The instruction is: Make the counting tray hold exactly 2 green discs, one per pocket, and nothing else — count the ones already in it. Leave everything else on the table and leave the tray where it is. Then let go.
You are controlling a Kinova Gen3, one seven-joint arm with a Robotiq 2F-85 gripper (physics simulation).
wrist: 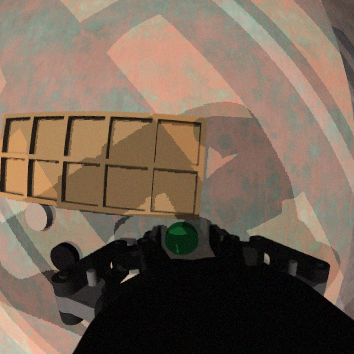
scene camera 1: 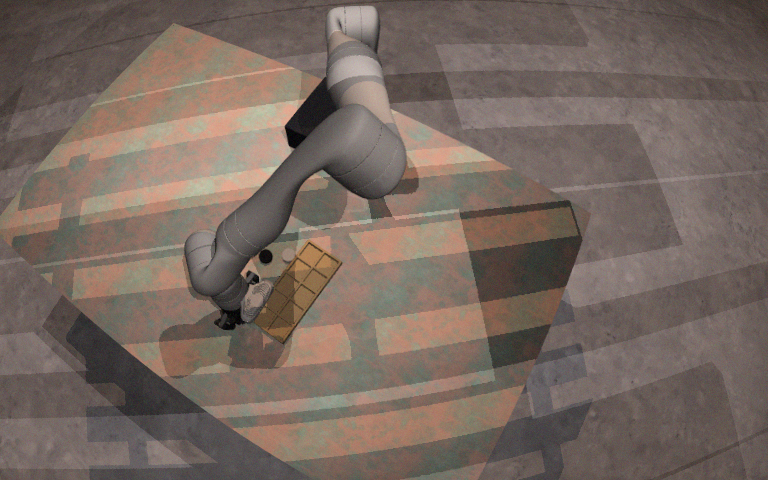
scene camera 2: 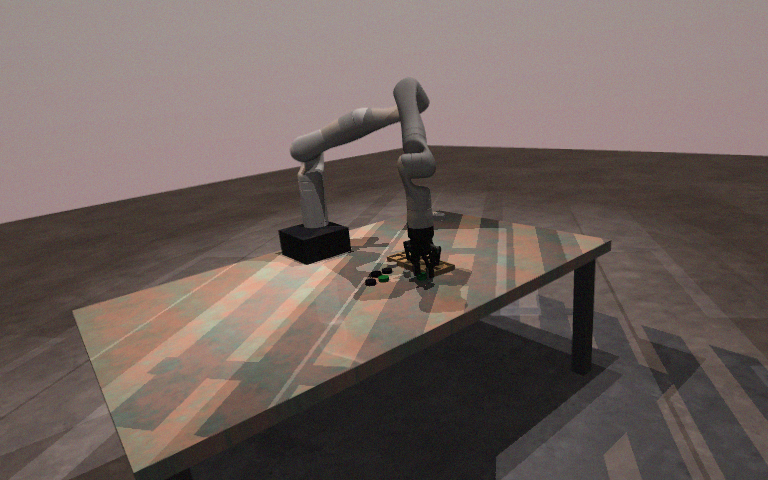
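The tan counting tray (scene camera 1: pixel 326 252) (scene camera 2: pixel 447 267) (wrist: pixel 201 165) lies flat, and all its pockets that show are empty. A green disc (wrist: pixel 181 238) (scene camera 2: pixel 422 276) lies on the table just outside the tray's near corner. My gripper (wrist: pixel 184 234) (scene camera 2: pixel 423 270) (scene camera 1: pixel 228 318) is low over this disc, with one finger on each side of it. The fingers are open and do not press on it. A second green disc (scene camera 2: pixel 383 278) lies further left on the table. In the overhead view the arm hides both green discs.
A white disc (wrist: pixel 36 217) (scene camera 1: pixel 288 254) and a black disc (wrist: pixel 64 256) (scene camera 1: pixel 265 256) lie beside the tray's long edge. More black discs (scene camera 2: pixel 374 272) (scene camera 2: pixel 370 282) lie near the second green disc. The arm's black base (scene camera 2: pixel 314 241) (scene camera 1: pixel 309 116) stands at the back.
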